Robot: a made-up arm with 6 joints.
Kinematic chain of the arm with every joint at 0, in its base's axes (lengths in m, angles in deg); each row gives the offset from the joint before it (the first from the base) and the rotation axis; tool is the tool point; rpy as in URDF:
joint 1: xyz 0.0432 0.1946 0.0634 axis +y
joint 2: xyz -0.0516 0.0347 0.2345 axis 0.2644 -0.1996 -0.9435
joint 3: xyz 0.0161 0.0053 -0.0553 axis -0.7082 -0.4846 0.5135
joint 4: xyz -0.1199 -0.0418 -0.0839 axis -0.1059 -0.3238 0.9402
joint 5: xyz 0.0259 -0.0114 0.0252 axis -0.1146 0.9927 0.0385
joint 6: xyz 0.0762 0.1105 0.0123 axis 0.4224 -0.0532 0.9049
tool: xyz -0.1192 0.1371 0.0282 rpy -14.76 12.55 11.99
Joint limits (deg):
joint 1: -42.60..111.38
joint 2: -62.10..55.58
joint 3: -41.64..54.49
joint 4: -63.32..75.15
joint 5: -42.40..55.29
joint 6: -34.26..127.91
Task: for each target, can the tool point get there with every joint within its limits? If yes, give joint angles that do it. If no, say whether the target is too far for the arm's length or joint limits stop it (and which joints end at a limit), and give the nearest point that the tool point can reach.
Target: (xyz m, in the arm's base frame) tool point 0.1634 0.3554 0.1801
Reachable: yes | joints 94.15 -30.23 14.38 -37.83 -27.02 -2.22
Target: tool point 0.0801 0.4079 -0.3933
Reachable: no: joint limits stop it (at a limit: joint 1, joint 2, joint 4, joint 5, joint 6) | nearest point -0.0107 0.3480 -0.1941 | short by 0.227 m
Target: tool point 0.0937 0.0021 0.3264
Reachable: yes | joints 60.47 -47.51 28.97 45.62 27.80 34.18
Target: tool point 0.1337 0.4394 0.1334
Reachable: yes | joints 80.11 13.32 14.77 -10.99 39.26 -13.07
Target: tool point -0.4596 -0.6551 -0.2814
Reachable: no: too far | nearest point -0.2498 -0.1151 -0.0016 | short by 0.643 m
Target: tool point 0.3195 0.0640 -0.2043
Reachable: no: joint limits stop it (at a limit: joint 2, joint 3, joint 5, joint 6) | nearest point 0.2228 0.0897 -0.1106 | short by 0.137 m
